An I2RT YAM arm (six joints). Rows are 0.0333 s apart.
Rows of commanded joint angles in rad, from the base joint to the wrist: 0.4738 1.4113 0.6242 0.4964 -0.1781 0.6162; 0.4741 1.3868 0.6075 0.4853 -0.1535 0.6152; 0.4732 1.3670 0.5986 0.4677 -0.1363 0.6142; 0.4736 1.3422 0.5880 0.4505 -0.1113 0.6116; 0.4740 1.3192 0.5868 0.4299 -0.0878 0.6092; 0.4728 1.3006 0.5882 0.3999 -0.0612 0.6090; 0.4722 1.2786 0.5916 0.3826 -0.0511 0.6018; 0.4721 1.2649 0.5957 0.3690 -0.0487 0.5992; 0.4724 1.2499 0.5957 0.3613 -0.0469 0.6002; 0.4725 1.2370 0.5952 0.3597 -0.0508 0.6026; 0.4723 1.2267 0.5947 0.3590 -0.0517 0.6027; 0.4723 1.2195 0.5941 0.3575 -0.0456 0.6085; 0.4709 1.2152 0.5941 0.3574 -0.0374 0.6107; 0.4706 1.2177 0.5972 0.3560 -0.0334 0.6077; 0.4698 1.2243 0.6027 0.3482 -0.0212 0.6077
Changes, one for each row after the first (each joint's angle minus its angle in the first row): 0.0003 -0.0245 -0.0167 -0.0111 0.0246 -0.0010; -0.0006 -0.0443 -0.0256 -0.0287 0.0418 -0.0020; -0.0002 -0.0691 -0.0362 -0.0459 0.0668 -0.0046; 0.0002 -0.0921 -0.0374 -0.0665 0.0903 -0.0070; -0.0010 -0.1107 -0.0360 -0.0965 0.1169 -0.0072; -0.0016 -0.1327 -0.0326 -0.1138 0.1270 -0.0144; -0.0017 -0.1464 -0.0285 -0.1274 0.1294 -0.0170; -0.0014 -0.1614 -0.0285 -0.1351 0.1312 -0.0160; -0.0013 -0.1743 -0.0290 -0.1367 0.1273 -0.0136; -0.0015 -0.1846 -0.0295 -0.1374 0.1264 -0.0135; -0.0015 -0.1918 -0.0301 -0.1389 0.1325 -0.0077; -0.0029 -0.1961 -0.0301 -0.1390 0.1407 -0.0055; -0.0032 -0.1936 -0.0270 -0.1404 0.1447 -0.0085; -0.0040 -0.1870 -0.0215 -0.1482 0.1569 -0.0085
